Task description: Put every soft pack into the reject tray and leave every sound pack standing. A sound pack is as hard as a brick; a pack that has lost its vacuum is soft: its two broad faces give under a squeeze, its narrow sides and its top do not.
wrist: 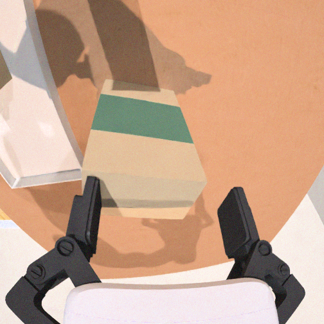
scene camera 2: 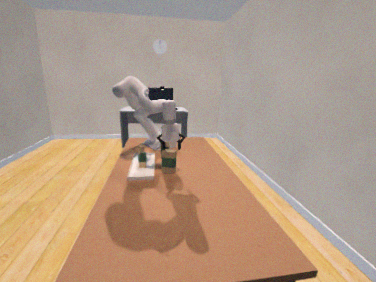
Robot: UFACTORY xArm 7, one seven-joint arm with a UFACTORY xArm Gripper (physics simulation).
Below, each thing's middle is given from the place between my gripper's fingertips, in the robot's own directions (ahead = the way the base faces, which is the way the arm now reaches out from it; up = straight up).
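My gripper is 130 mm above the white reject tray [wrist: 46,151], and I see that it is also 80 mm past the tray and 190 mm to the left of it.
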